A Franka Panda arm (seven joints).
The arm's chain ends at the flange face. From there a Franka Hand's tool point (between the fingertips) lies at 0.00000 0.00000 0.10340 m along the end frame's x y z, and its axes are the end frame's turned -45 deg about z.
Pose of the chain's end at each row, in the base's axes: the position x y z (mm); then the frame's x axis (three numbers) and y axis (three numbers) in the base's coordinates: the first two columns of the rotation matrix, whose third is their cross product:
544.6 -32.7 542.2 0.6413 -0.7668 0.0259 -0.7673 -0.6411 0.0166
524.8 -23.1 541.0 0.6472 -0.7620 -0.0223 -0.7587 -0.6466 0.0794
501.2 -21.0 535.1 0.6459 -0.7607 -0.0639 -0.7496 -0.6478 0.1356
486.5 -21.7 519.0 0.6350 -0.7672 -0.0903 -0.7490 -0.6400 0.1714
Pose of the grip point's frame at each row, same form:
545.0 -35.9 438.9 0.9960 -0.0889 0.0066 -0.0891 -0.9955 0.0301
517.1 -26.7 438.0 0.9941 -0.0816 -0.0719 -0.0788 -0.9960 0.0404
486.3 -25.1 432.9 0.9868 -0.0798 -0.1411 -0.0733 -0.9960 0.0507
466.9 -26.0 417.6 0.9786 -0.0899 -0.1850 -0.0806 -0.9950 0.0573

